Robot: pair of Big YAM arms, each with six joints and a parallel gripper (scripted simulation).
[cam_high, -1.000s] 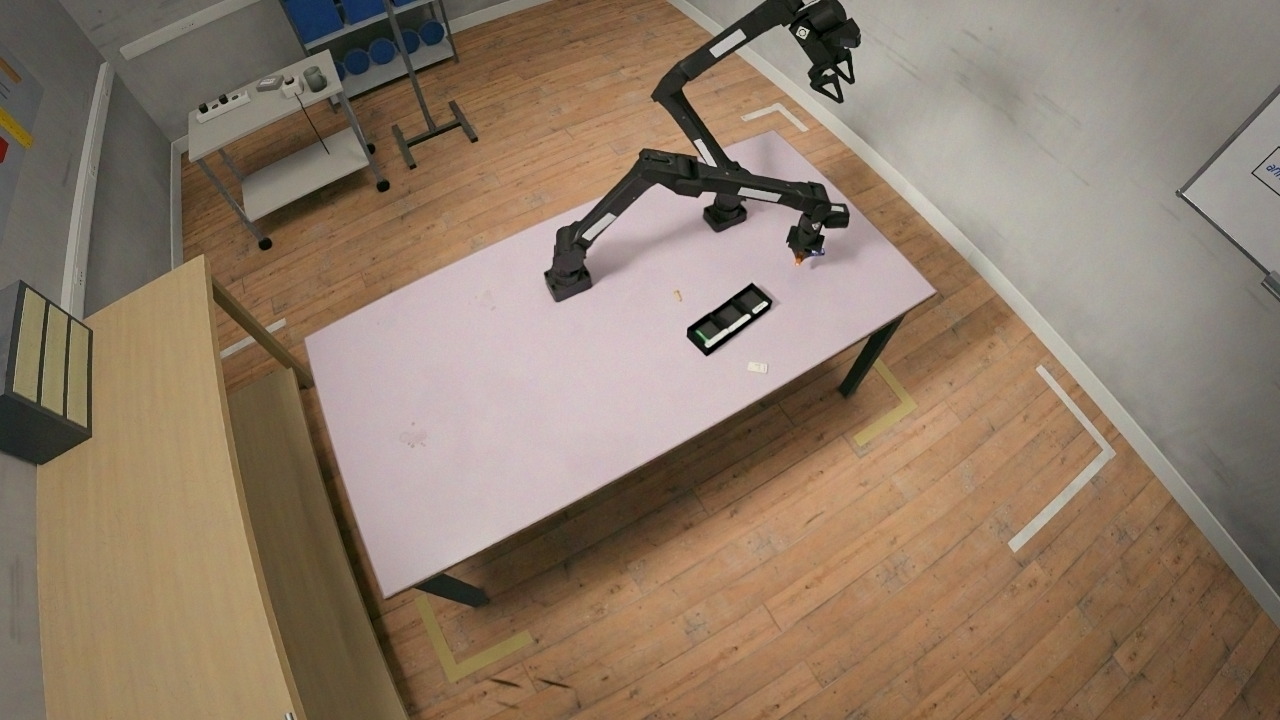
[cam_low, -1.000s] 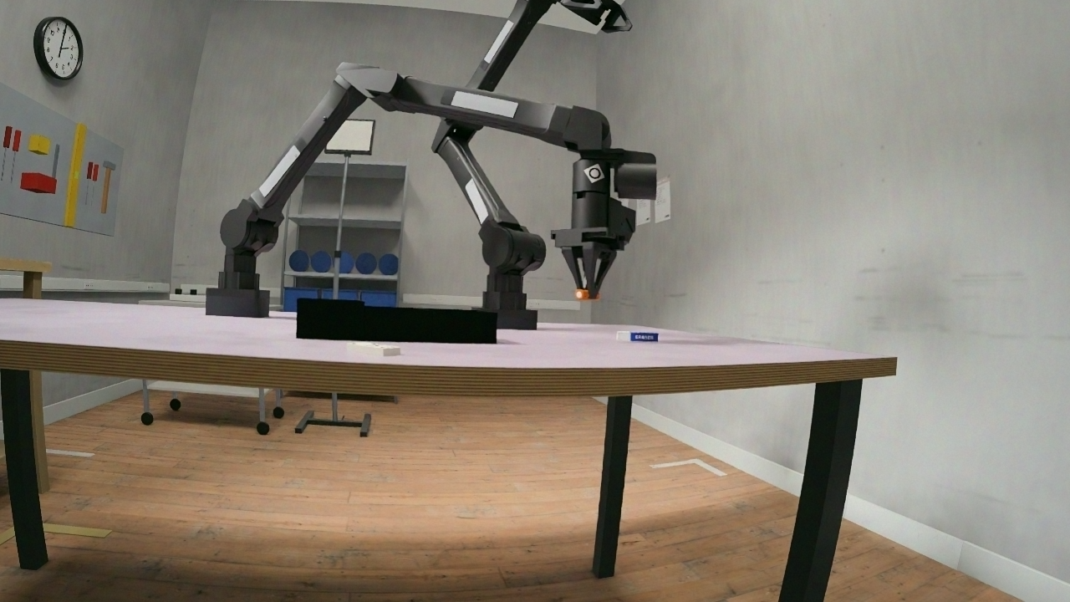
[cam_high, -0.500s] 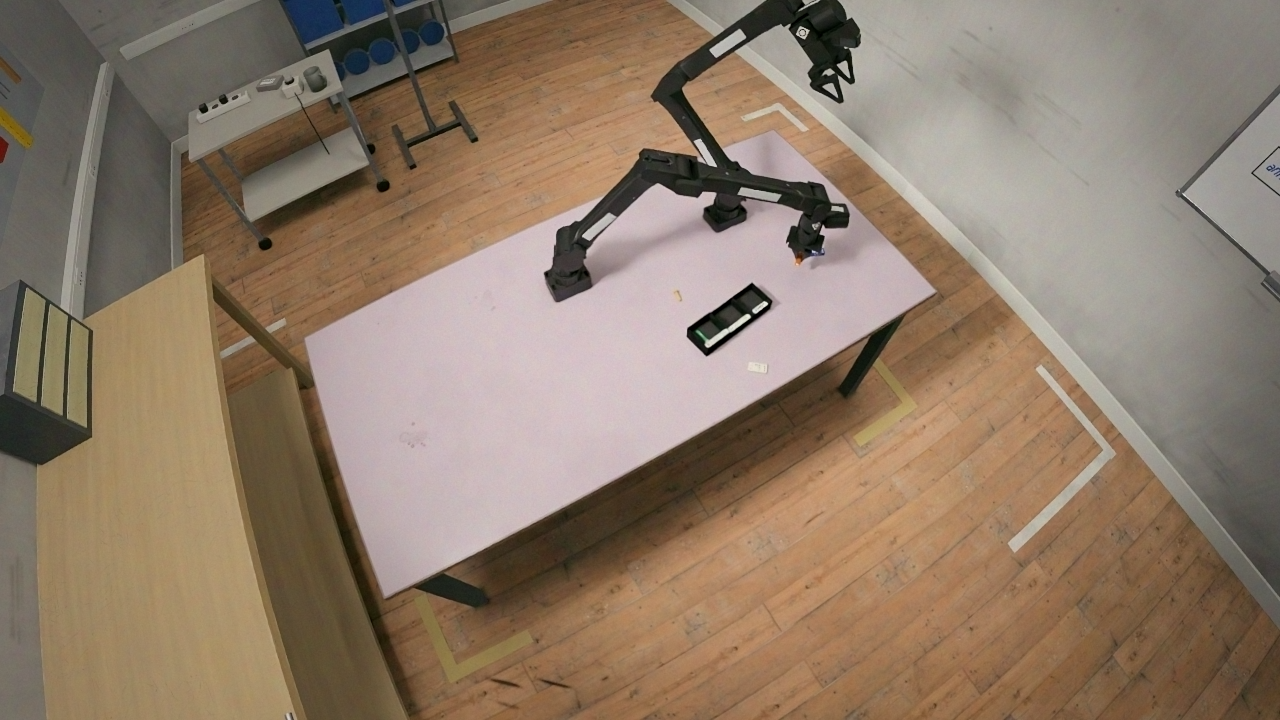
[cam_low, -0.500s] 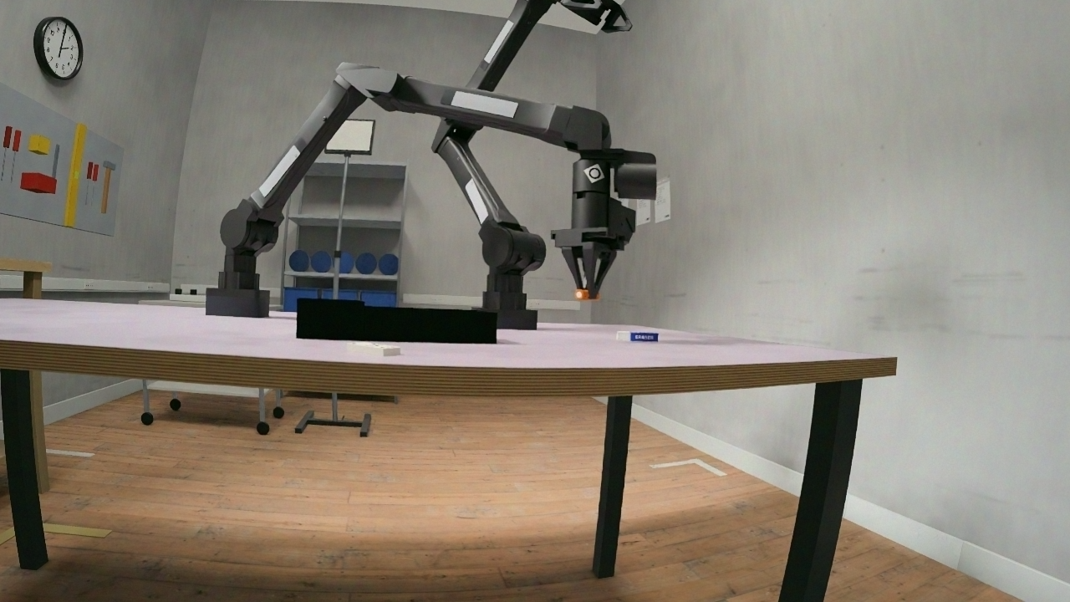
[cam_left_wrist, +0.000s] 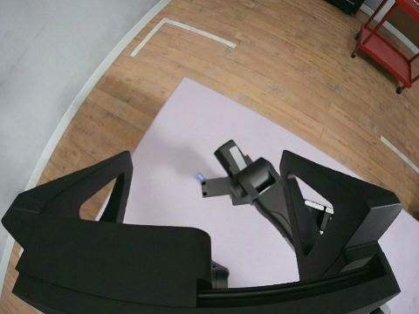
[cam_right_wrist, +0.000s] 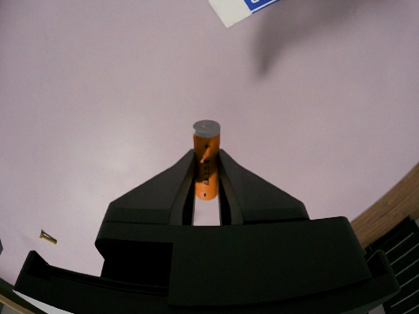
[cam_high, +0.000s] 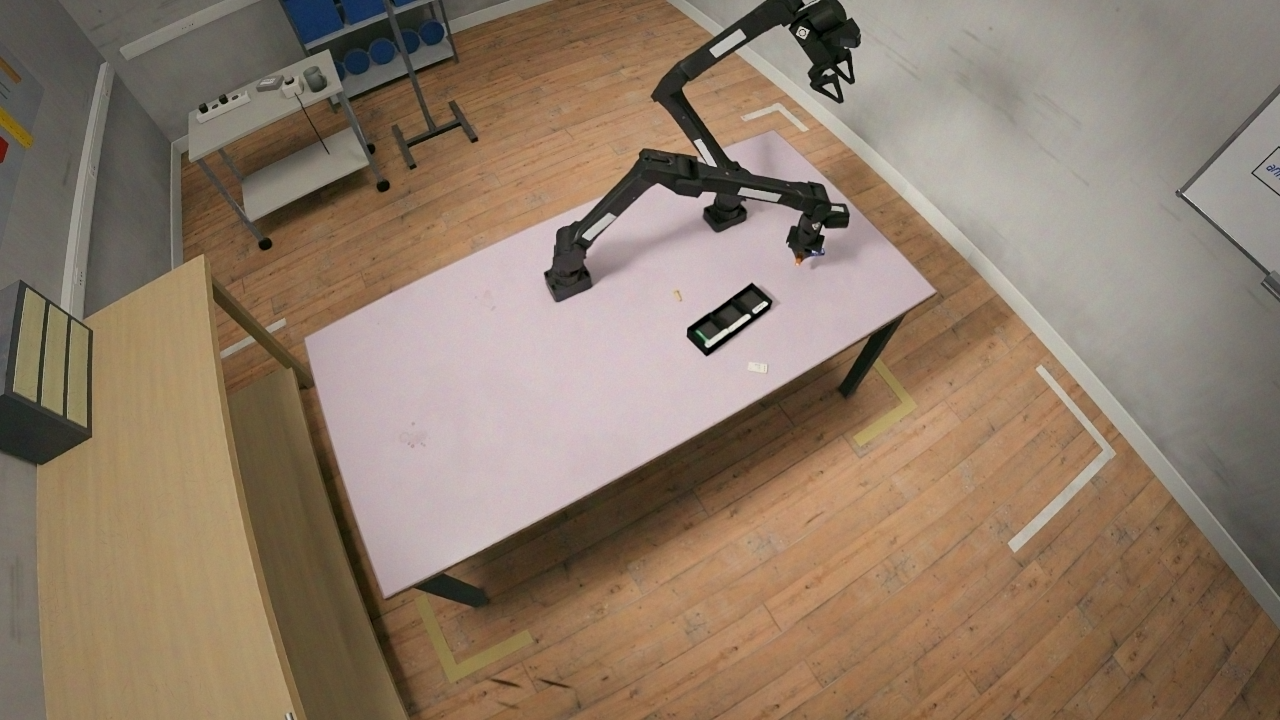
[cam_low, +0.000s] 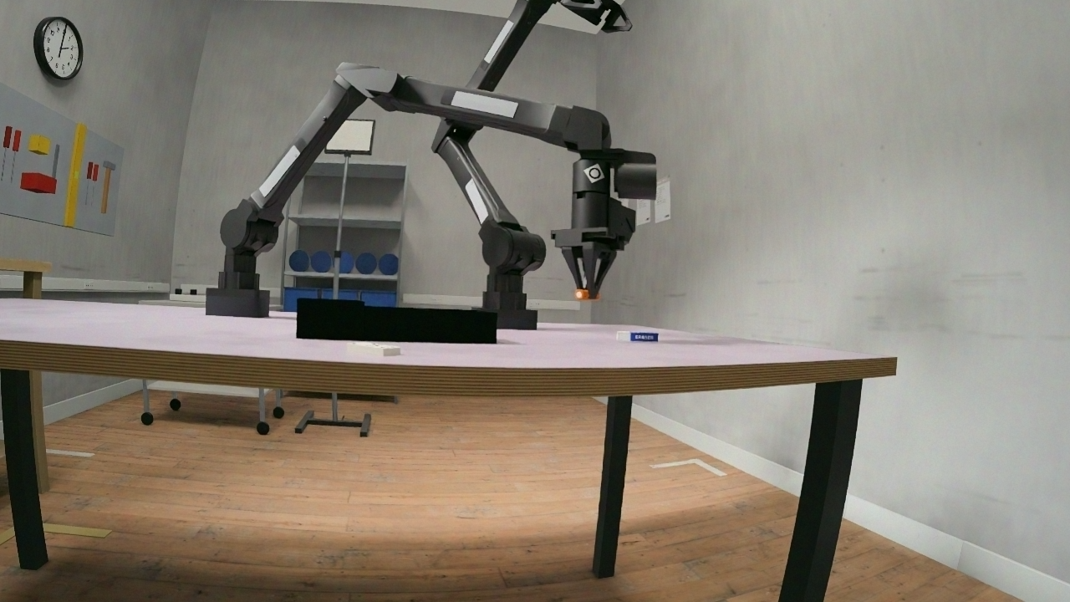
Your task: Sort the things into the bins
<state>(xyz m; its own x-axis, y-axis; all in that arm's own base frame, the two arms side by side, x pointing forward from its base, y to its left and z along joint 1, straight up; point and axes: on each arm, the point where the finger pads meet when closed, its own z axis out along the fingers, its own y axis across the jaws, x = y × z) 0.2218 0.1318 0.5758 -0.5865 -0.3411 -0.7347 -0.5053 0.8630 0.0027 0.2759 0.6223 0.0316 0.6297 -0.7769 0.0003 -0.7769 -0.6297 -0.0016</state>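
Right now the brass bolt is 360 mm to the right of my right hand, 100 mm behind it and 60 mm below it. Round my right hand: eraser 90 mm to the left, 60 mm below, 40 mm behind; then orange battery right at my right hand; then white die 290 mm to the right, 210 mm ahead, 60 mm below.
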